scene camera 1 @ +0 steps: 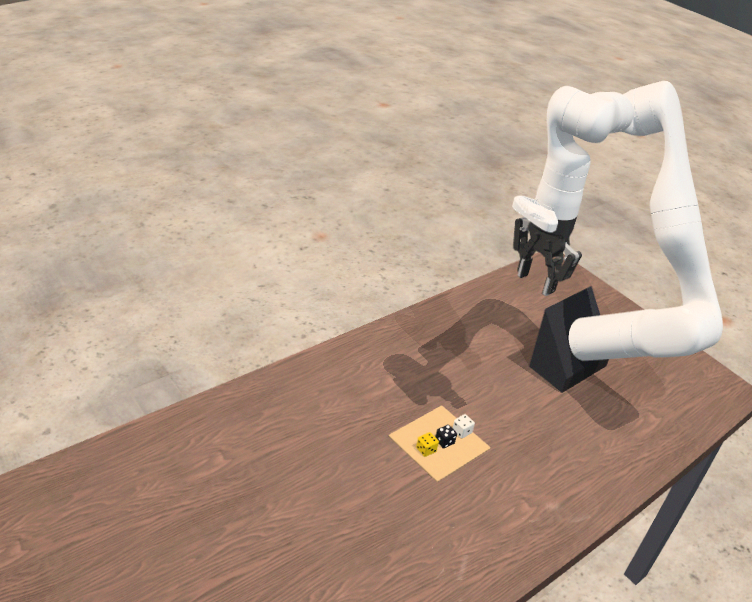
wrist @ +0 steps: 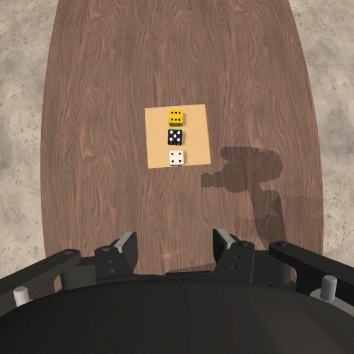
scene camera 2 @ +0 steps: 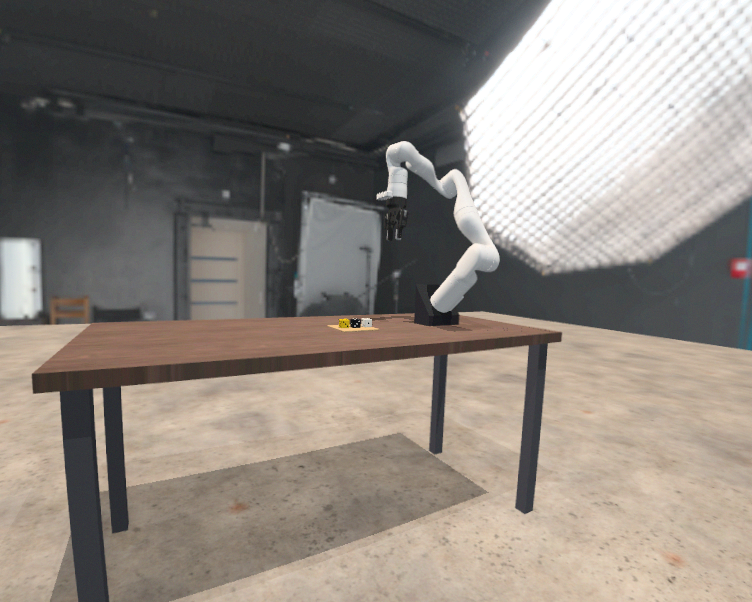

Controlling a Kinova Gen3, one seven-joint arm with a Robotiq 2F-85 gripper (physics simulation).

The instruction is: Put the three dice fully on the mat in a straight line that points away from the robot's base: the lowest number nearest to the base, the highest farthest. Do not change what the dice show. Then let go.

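Places are measured from the arm's base along level axes (x ahead, y left, z up), in millimetres.
Pixels of known places: gripper, fingertip midpoint: point(scene camera 1: 534, 285) point(wrist: 174, 243) point(scene camera 2: 393, 240); arm's base at its link origin: point(scene camera 1: 583, 339) point(scene camera 2: 440, 303).
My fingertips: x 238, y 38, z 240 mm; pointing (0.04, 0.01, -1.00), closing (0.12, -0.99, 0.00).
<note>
Ahead of a thing's pixels: the offset from my fingertips to its top centre. Level surfaces: height alone.
The tan mat @[dz -322, dx +155, dy +9 mm] point(scene camera 1: 439, 467) point(scene camera 2: 371, 328) point(wrist: 195, 150) lies on the table with three dice on it in a nearly straight row leading away from the robot's base. The white die @[dz -291, dx +100, dy +7 mm] point(scene camera 1: 464, 426) point(scene camera 2: 366, 322) point(wrist: 176, 157) shows four on top and sits nearest the base, close to the mat's near edge. The black die @[dz -292, dx +146, dy +13 mm] point(scene camera 1: 446, 435) point(scene camera 2: 355, 323) point(wrist: 175, 136) shows five and is in the middle. The yellow die @[dz -292, dx +189, dy +15 mm] point(scene camera 1: 427, 444) point(scene camera 2: 343, 323) point(wrist: 176, 117) shows six and is farthest. Small gaps separate them in the wrist view. My gripper point(scene camera 1: 535, 285) point(scene camera 2: 393, 238) point(wrist: 174, 243) is open and empty, high above the table, back toward the base.
The robot's black base block point(scene camera 1: 560, 351) point(scene camera 2: 426, 307) stands on the wooden table @[dz -325 mm] point(scene camera 1: 282, 451) point(scene camera 2: 219, 345) point(wrist: 100, 125) behind the mat. The arm's shadow falls on the table beside the mat.
</note>
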